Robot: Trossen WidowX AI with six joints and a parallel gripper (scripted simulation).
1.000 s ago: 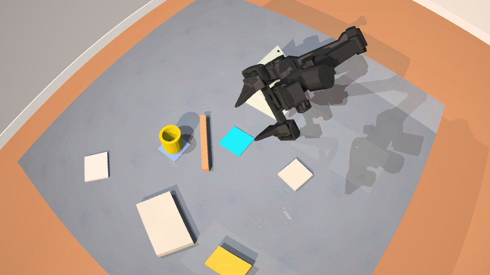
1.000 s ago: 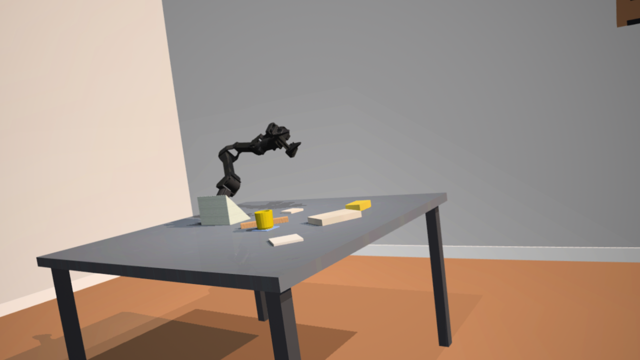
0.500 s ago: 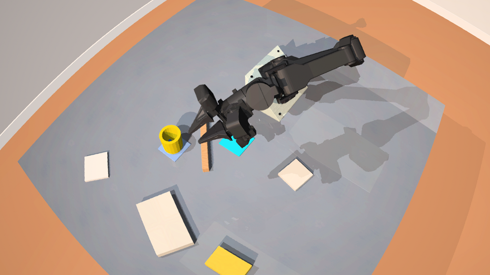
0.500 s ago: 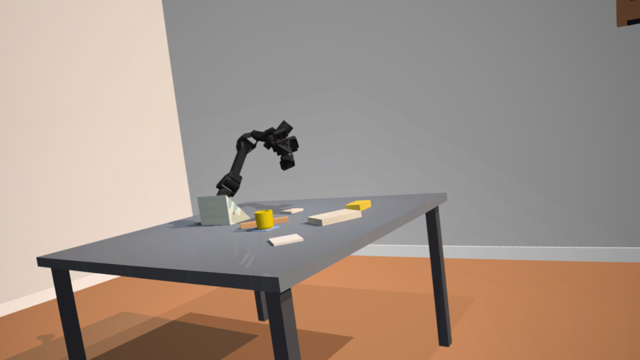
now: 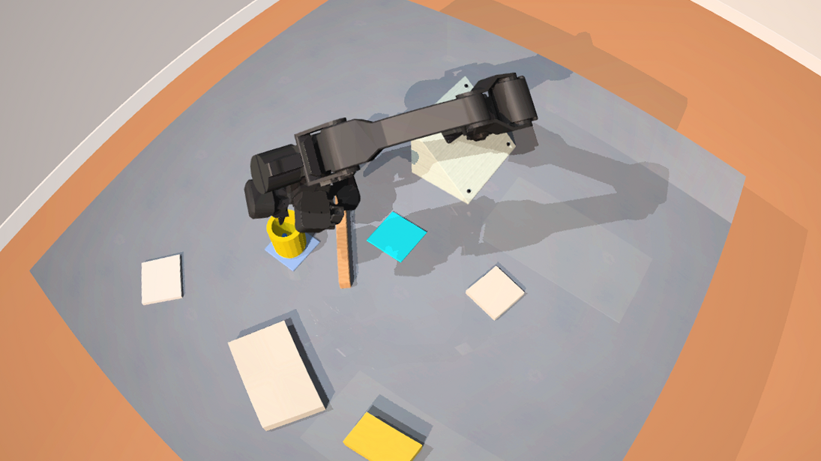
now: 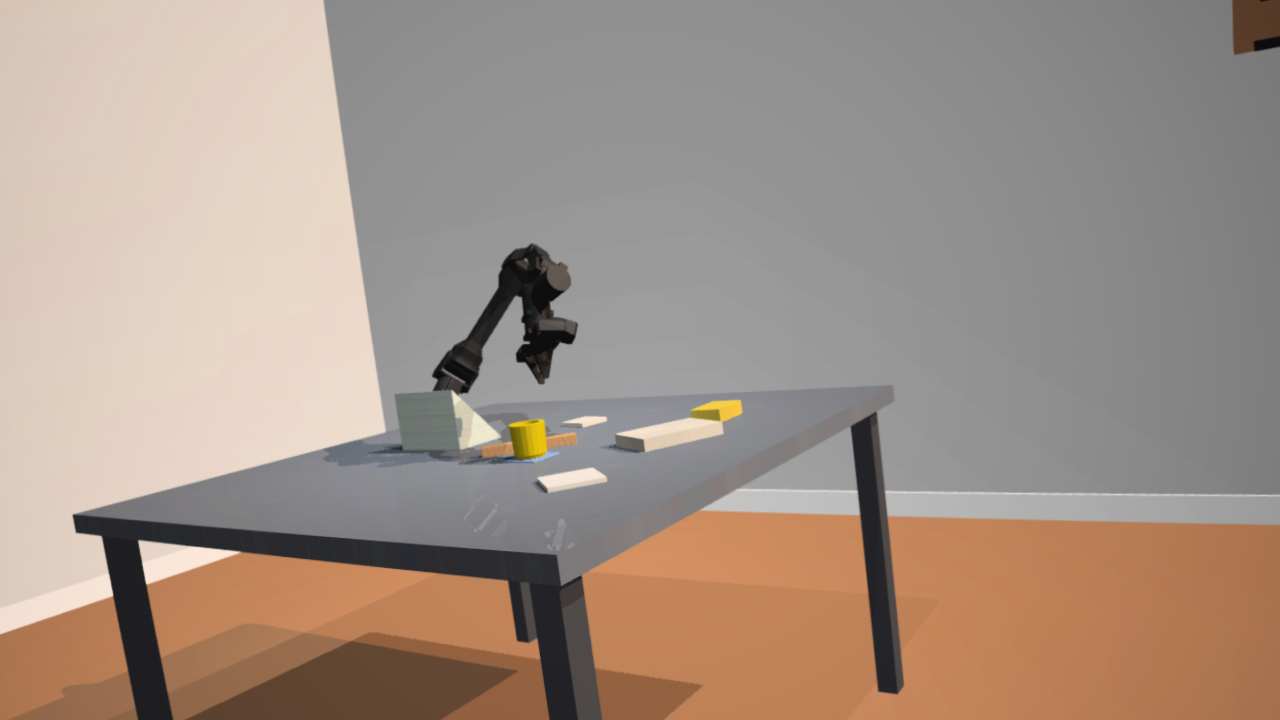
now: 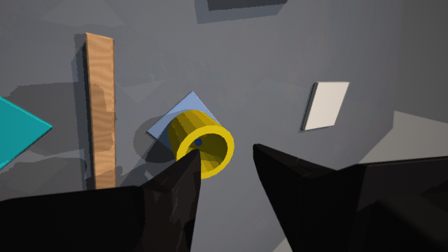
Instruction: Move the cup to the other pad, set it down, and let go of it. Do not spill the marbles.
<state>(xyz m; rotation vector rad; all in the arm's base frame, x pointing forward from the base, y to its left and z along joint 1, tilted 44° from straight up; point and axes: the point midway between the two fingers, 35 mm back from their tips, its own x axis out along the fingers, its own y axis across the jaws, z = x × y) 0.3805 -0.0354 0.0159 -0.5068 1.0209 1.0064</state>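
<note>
Right now my gripper tip is 2 cm past the yellow cup, 5 cm to the left of it and 11 cm above it. The rest, counted from my gripper tip: wooden strip 9 cm behind, 2 cm to the left, 15 cm below; cyan pad 17 cm behind, 8 cm to the left, 16 cm below; pale blue pad 1 cm behind, 5 cm to the right, 16 cm below.
</note>
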